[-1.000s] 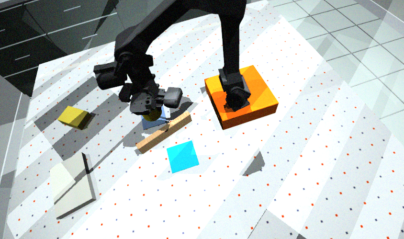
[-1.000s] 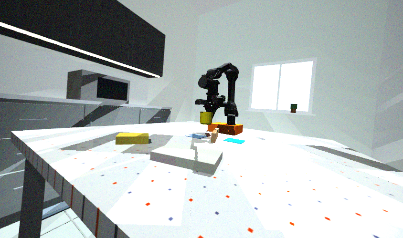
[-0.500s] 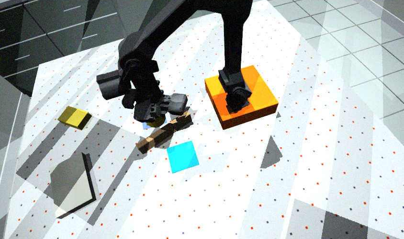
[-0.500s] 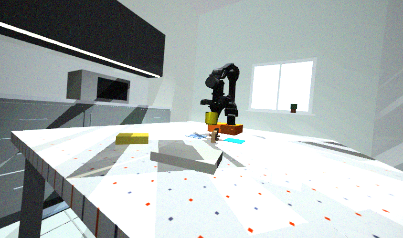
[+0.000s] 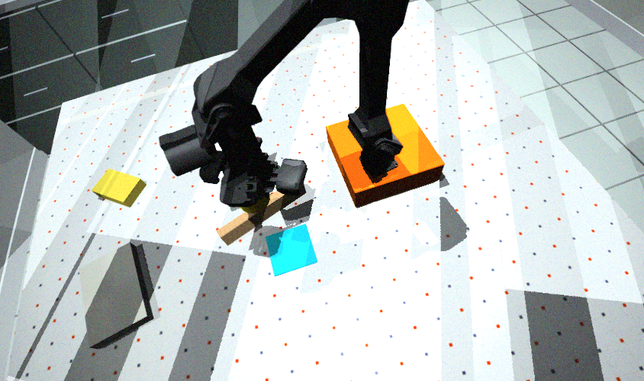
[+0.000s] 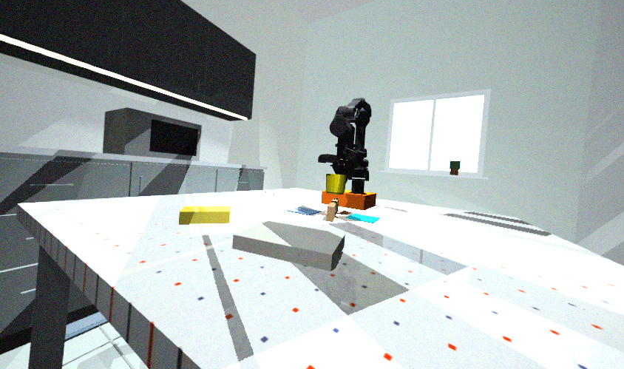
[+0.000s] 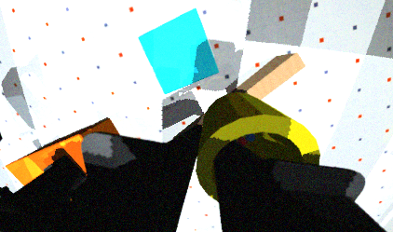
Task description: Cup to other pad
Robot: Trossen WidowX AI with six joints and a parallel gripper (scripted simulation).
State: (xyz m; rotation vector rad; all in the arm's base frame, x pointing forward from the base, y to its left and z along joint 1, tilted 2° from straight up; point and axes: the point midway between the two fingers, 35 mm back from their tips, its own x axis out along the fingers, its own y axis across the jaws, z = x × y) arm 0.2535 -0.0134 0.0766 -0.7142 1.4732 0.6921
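The blue marble lies 3 cm ahead of my gripper tip, 4 cm to the right of it and 2 cm below it. From my gripper tip the other things lie so: yellow cup: 2 cm ahead, 2 cm to the right; then cyan pad: 8 cm to the left, 12 cm below; then wooden bar: 2 cm ahead, 2 cm to the right, 9 cm below.
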